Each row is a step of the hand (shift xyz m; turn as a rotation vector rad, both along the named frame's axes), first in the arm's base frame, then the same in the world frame.
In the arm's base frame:
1: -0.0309 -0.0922 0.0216 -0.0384 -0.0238 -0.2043
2: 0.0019 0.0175 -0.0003 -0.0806 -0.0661 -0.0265
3: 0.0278 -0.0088 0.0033 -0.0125 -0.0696 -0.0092
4: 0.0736 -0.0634 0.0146 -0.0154 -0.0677 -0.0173
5: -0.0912 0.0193 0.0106 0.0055 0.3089 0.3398
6: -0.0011 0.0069 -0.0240 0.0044 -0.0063 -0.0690
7: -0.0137 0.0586 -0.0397 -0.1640 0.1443 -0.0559
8: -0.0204 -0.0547 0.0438 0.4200 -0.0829 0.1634
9: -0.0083 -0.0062 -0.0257 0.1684 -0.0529 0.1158
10: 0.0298 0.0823 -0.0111 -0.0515 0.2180 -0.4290
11: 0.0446 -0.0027 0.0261 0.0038 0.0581 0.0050
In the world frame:
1: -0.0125 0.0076 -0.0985 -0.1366 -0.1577 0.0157
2: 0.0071 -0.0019 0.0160 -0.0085 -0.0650 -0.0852
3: -0.0163 0.0242 0.0037 -0.0332 -0.0030 -0.0630
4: -0.0580 0.0748 -0.0263 -0.0365 -0.0108 -0.0606
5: 0.0640 -0.0635 -0.0259 0.3856 0.1722 0.1805
6: -0.0132 -0.0177 0.0117 -0.0543 -0.0408 0.0144
7: 0.0068 -0.0463 0.0548 0.1140 -0.1825 0.0673
8: 0.0156 0.0232 -0.0674 -0.1411 0.4304 0.0693
9: -0.0169 -0.0218 -0.0023 -0.0302 0.2089 -0.0022
10: 0.0158 0.0002 0.0868 -0.1743 -0.3568 0.2767
11: -0.0059 0.0504 0.0103 0.0292 -0.0041 0.0504

